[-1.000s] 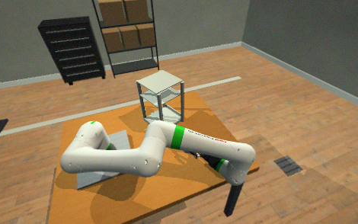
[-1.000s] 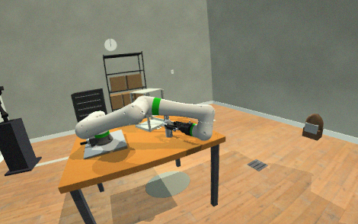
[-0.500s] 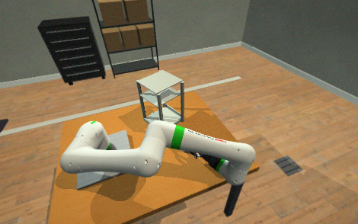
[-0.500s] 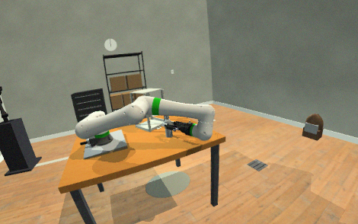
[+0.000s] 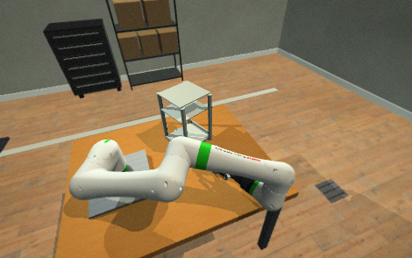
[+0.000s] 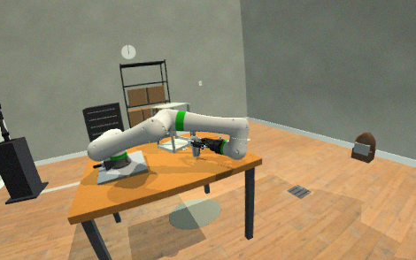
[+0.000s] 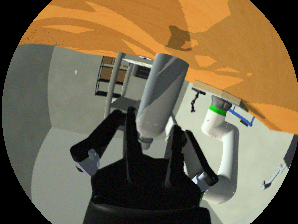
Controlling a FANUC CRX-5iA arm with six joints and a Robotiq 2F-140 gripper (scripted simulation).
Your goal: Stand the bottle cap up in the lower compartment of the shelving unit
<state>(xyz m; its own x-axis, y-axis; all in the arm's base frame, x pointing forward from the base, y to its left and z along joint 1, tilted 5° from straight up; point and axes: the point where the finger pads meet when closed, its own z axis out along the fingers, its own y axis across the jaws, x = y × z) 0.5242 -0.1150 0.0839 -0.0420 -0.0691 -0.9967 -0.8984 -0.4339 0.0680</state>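
The shelving unit lies 330 mm to the left of my hand, 80 mm behind it and 50 mm above it. Also, from my hand: pale grey bottle (10 mm above).
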